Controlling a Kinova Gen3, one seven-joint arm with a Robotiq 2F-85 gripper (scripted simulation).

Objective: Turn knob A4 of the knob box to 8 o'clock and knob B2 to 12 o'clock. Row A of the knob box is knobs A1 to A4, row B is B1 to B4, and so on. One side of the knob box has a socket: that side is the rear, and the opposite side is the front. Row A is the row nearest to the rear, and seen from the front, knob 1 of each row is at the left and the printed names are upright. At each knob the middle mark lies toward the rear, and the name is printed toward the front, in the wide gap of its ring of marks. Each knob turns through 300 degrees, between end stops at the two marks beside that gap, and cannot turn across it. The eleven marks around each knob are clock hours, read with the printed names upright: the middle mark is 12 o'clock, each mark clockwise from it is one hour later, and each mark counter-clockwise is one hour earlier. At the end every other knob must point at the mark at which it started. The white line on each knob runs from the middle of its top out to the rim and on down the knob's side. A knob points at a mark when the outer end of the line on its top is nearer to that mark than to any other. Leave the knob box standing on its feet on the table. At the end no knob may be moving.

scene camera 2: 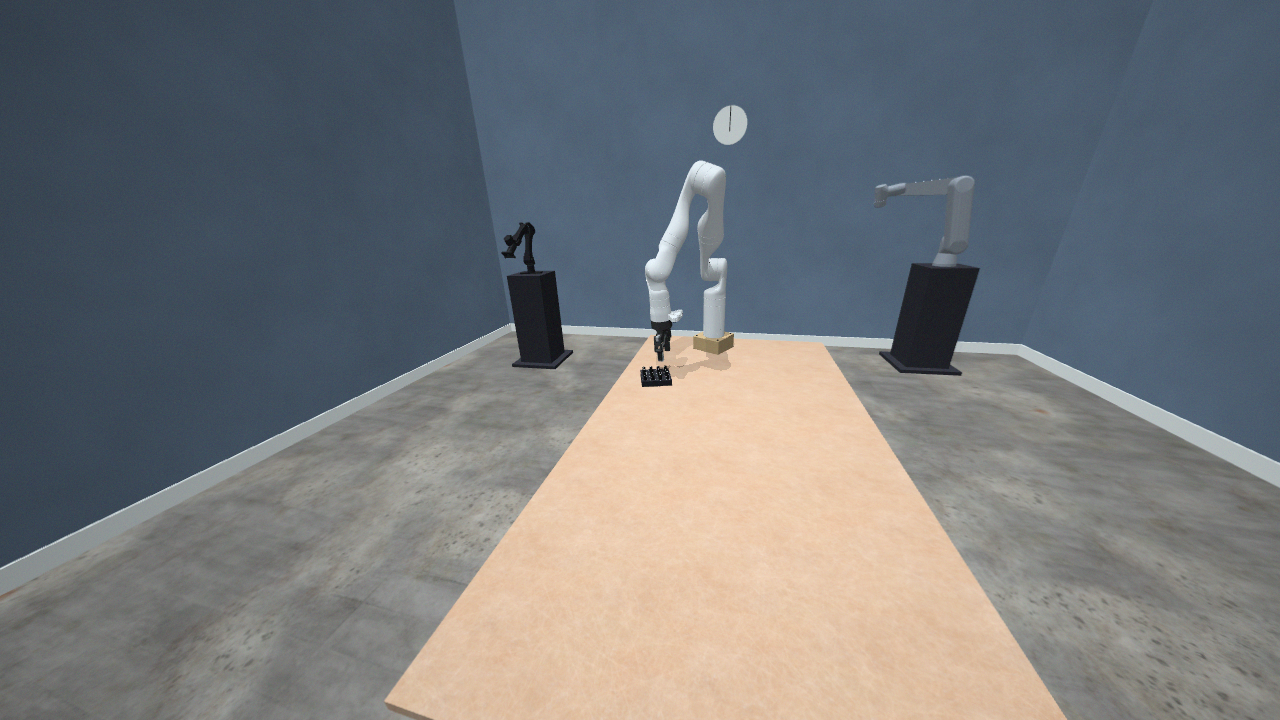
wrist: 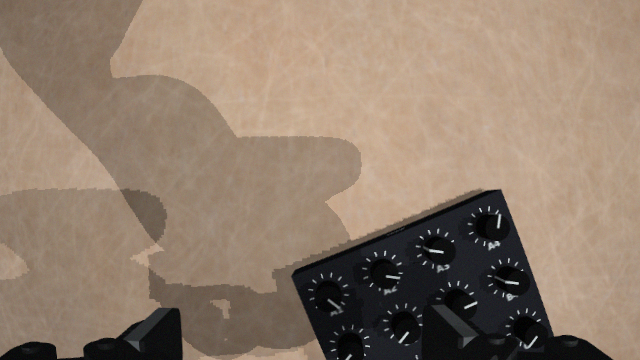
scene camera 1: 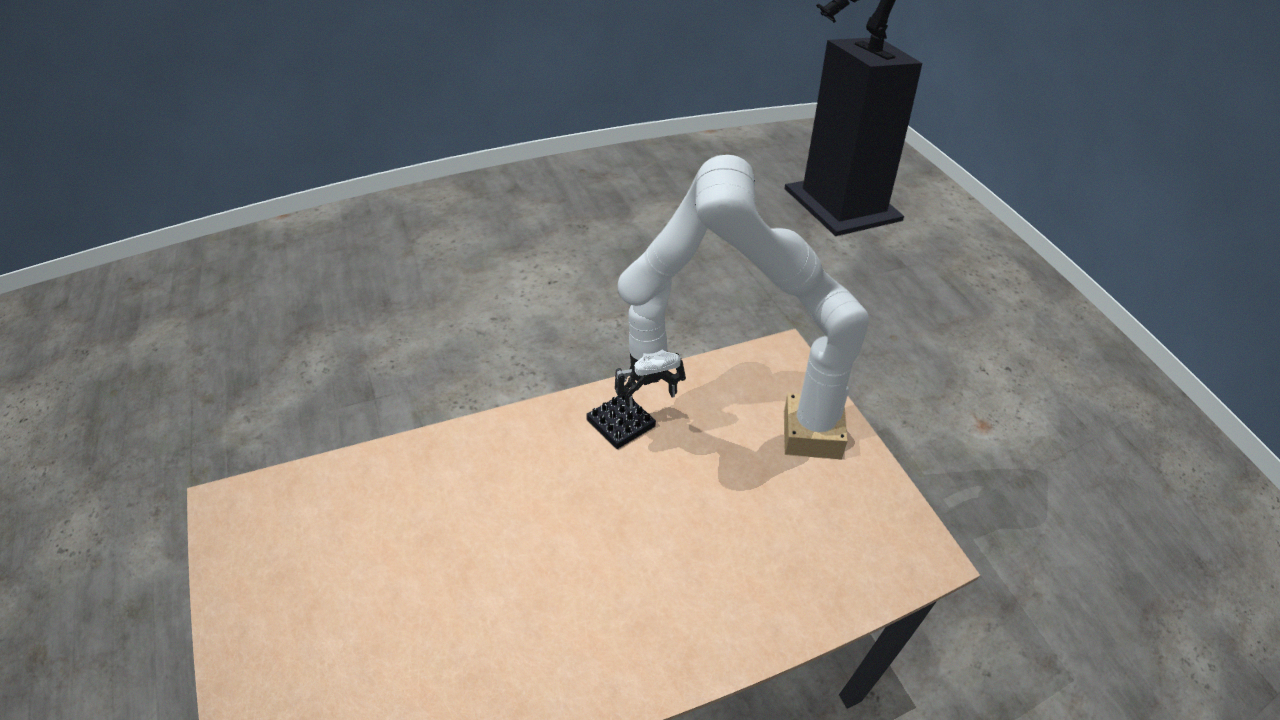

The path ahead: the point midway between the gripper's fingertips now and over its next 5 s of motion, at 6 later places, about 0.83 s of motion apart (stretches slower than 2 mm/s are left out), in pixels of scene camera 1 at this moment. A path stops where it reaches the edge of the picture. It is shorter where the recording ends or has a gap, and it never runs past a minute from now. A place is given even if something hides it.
The gripper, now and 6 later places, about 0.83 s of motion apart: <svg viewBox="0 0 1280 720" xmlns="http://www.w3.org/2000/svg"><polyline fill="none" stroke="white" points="651,400 634,410 620,412 618,415 618,419 617,427 618,430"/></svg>
